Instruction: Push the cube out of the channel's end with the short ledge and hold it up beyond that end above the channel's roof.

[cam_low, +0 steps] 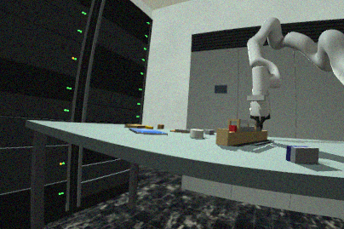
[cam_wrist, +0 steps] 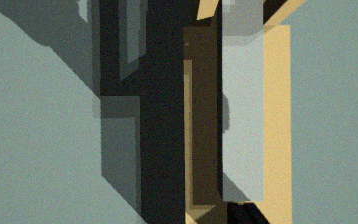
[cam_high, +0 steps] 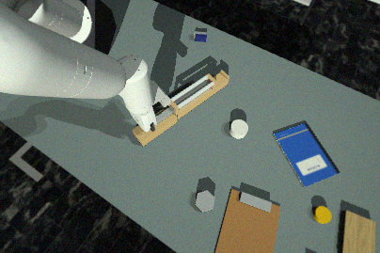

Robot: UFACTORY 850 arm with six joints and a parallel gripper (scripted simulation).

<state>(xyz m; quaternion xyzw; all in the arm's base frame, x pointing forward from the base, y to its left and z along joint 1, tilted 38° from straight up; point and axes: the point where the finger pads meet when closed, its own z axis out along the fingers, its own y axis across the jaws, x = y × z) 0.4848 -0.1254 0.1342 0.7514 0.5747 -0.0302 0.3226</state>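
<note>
The red cube is 11 cm ahead of my hand, 29 cm to the left of it and 1 cm below it. The rest, counted from my hand: blue-and-grey block (7 cm behind, 54 cm to the left, 5 cm below); then yellow disc (64 cm ahead, 4 cm to the left, 6 cm below); then grey hexagonal block (30 cm ahead, 11 cm to the right, 5 cm below).
</note>
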